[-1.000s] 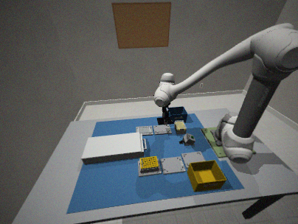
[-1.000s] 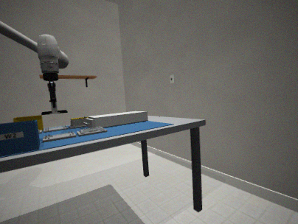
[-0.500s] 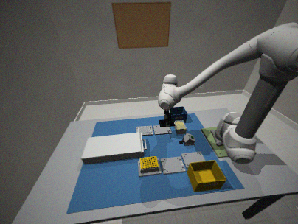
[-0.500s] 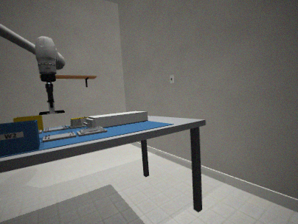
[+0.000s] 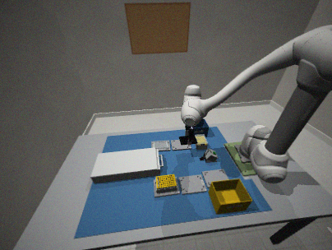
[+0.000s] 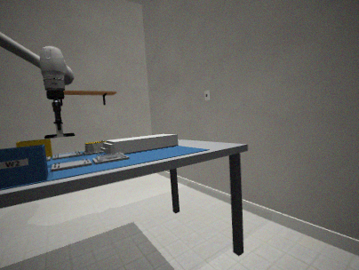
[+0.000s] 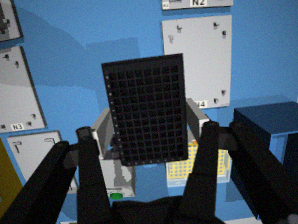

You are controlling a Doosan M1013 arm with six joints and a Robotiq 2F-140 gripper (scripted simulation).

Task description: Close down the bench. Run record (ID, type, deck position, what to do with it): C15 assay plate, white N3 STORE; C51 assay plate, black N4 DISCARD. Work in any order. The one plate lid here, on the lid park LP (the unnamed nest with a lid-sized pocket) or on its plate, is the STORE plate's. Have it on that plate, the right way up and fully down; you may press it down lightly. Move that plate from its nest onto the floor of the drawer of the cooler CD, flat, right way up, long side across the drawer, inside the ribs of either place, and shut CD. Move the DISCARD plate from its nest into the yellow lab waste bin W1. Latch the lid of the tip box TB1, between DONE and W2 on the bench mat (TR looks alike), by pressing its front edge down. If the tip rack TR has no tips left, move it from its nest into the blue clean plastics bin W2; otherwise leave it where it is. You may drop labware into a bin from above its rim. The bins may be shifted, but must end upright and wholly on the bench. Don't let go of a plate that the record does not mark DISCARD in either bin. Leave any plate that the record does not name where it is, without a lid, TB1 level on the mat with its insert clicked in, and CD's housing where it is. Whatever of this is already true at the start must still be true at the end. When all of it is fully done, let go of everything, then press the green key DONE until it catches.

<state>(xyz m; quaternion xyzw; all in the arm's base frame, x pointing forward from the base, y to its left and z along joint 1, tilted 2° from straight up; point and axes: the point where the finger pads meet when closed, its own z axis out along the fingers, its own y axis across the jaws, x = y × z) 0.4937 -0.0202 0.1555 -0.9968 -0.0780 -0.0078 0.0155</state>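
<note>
My hand is 210 mm past the yellow waste bin W1, 380 mm to the right of it and 130 mm above it. From my hand the other things lie so: DONE key box (180 mm behind, 60 mm to the left, 110 mm below); then black plate (20 mm below); then blue bin W2 (110 mm behind, 250 mm to the right, 130 mm below).
</note>
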